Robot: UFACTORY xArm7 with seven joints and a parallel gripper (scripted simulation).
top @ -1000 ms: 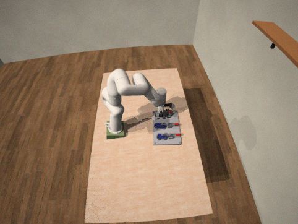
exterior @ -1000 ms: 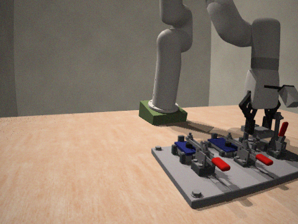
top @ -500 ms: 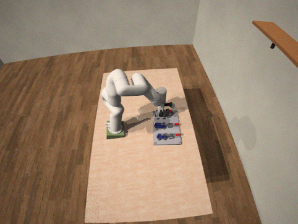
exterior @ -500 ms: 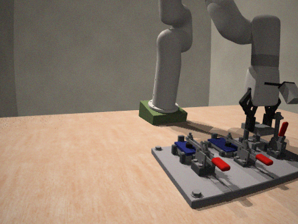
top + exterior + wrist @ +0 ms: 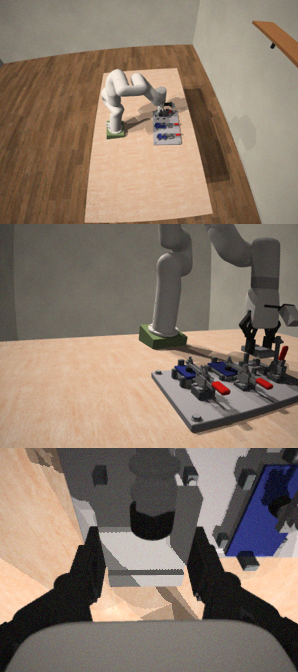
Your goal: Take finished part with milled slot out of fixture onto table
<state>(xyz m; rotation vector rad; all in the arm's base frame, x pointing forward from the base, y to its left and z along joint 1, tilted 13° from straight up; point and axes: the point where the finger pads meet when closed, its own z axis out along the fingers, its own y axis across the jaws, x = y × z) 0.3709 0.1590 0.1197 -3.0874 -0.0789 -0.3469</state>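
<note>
Now: the blue blank 110 mm to the right of my hand and 50 mm below it. Round my hand: grey fixture plate: 50 mm ahead, 110 mm to the right, 70 mm below; then grey finished part: 10 mm behind, 10 mm below.
</note>
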